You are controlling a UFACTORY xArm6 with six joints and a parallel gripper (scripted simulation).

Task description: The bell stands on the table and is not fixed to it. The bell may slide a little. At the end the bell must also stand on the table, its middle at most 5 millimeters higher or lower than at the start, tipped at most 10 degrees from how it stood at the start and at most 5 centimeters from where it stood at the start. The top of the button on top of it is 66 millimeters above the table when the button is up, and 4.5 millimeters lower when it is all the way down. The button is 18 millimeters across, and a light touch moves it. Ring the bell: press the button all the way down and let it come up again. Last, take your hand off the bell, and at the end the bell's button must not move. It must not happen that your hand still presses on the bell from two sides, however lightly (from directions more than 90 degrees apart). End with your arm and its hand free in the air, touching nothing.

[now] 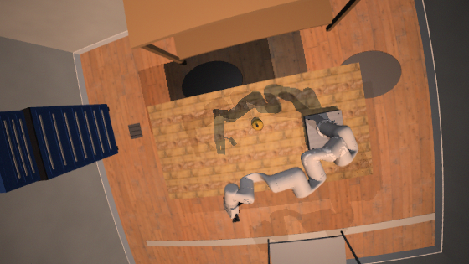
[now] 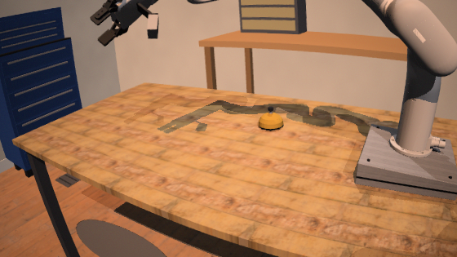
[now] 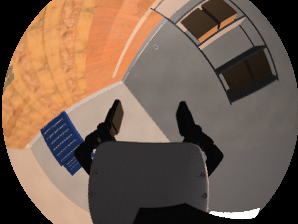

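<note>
My gripper is now 260 mm past the dark button, 440 mm to the left of it and 330 mm above it. Also, from my hand: bell 260 mm behind, 440 mm to the right, 350 mm below.
</note>
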